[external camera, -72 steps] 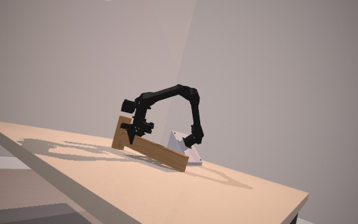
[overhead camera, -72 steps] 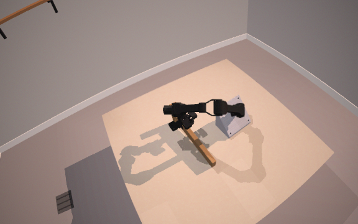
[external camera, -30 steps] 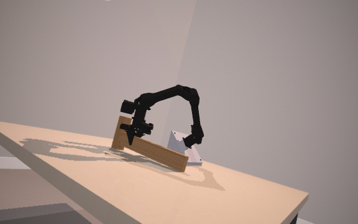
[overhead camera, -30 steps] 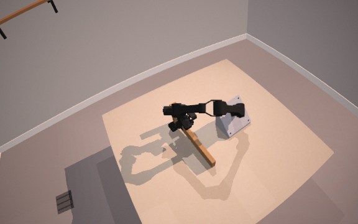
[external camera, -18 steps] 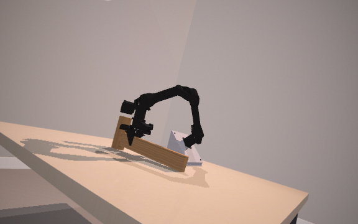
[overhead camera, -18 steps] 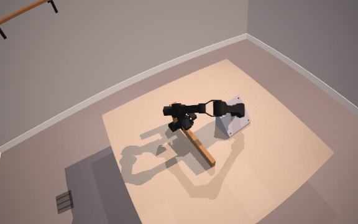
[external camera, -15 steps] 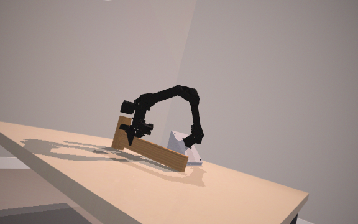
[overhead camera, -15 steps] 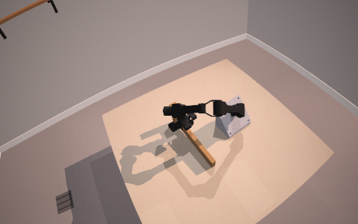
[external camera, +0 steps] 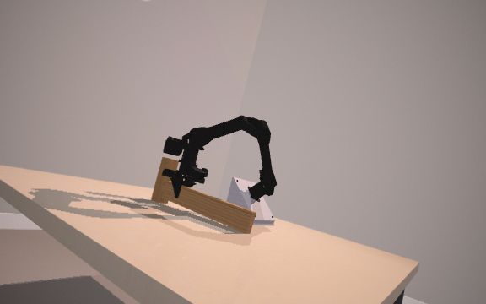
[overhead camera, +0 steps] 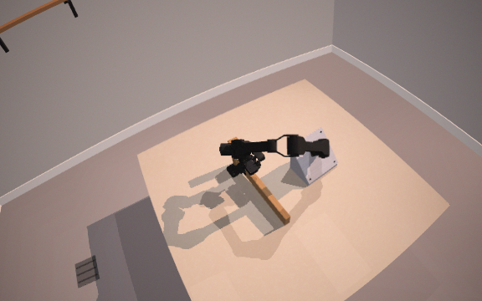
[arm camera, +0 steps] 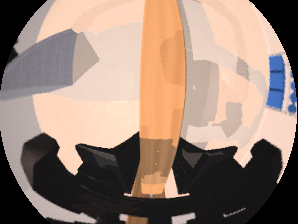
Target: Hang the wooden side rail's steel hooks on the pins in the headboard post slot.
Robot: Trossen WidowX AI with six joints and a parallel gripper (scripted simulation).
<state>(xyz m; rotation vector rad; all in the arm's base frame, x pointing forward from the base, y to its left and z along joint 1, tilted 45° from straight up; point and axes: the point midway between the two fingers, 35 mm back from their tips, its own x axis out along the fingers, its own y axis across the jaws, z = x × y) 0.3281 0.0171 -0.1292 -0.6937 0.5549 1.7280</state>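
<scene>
Now: gripper tip 1 cm short of the headboard post, 10 cm to the left of it and 5 cm below it.
</scene>
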